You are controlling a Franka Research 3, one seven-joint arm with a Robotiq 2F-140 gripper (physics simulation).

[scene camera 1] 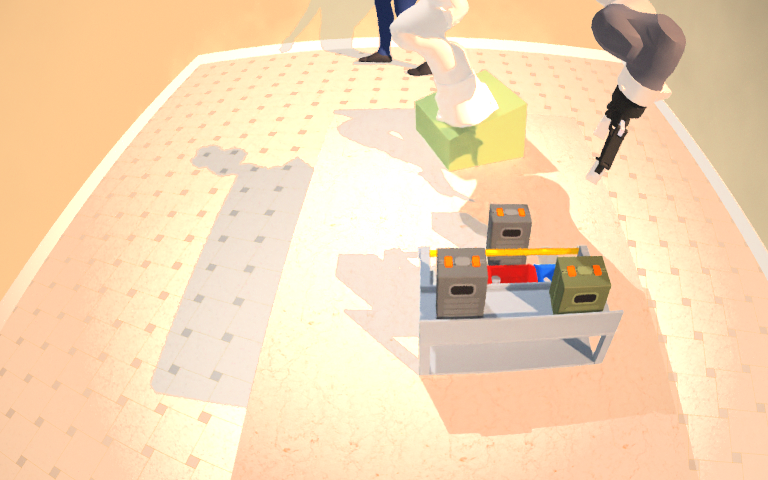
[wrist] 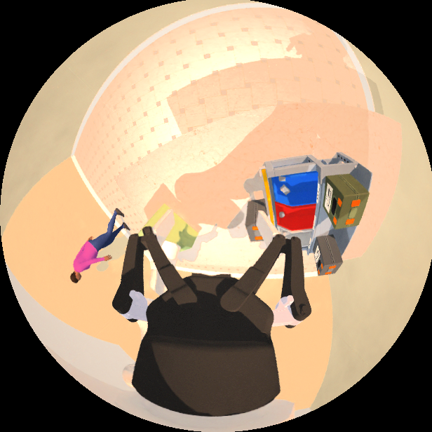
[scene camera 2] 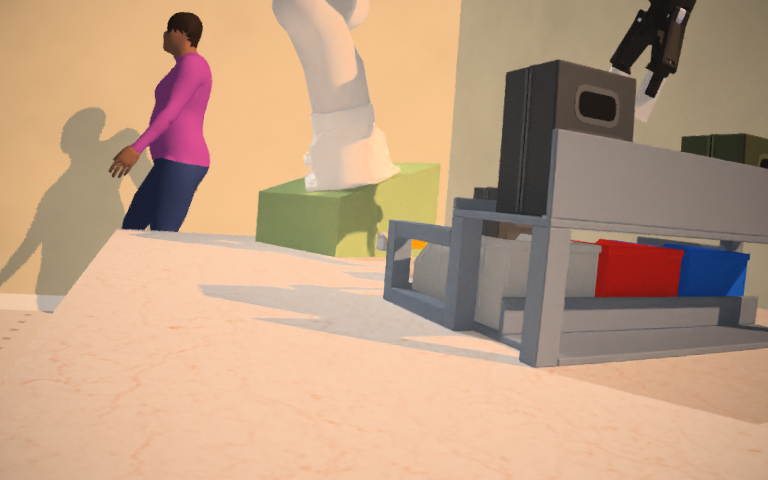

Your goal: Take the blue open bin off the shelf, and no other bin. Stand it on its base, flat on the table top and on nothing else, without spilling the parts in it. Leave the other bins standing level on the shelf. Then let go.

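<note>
The blue open bin [scene camera 1: 544, 273] [scene camera 2: 714, 272] [wrist: 302, 189] stands on the lower tier of the grey shelf [scene camera 1: 509, 332] [scene camera 2: 543, 294] [wrist: 290, 164], at one end of the row. Small light parts show inside it in the wrist view. The red bin [scene camera 1: 512, 273] [scene camera 2: 640, 271] [wrist: 298, 216] stands beside it. A light grey bin [scene camera 2: 577, 266] is on the red bin's other side in scene camera 2. My gripper [scene camera 1: 598, 148] [scene camera 2: 633, 87] [wrist: 215, 216] is open and empty, high up and apart from the bins, on the robot's side of the shelf.
A grey case [scene camera 1: 461, 288] [scene camera 2: 594, 104] [wrist: 327, 256] and an olive case [scene camera 1: 582, 288] [wrist: 346, 201] stand on the shelf's upper tier. Another grey case [scene camera 1: 509, 223] [wrist: 254, 220] stands by its robot side. A yellow bar [scene camera 1: 532, 252] [wrist: 268, 197] runs along that side.
</note>
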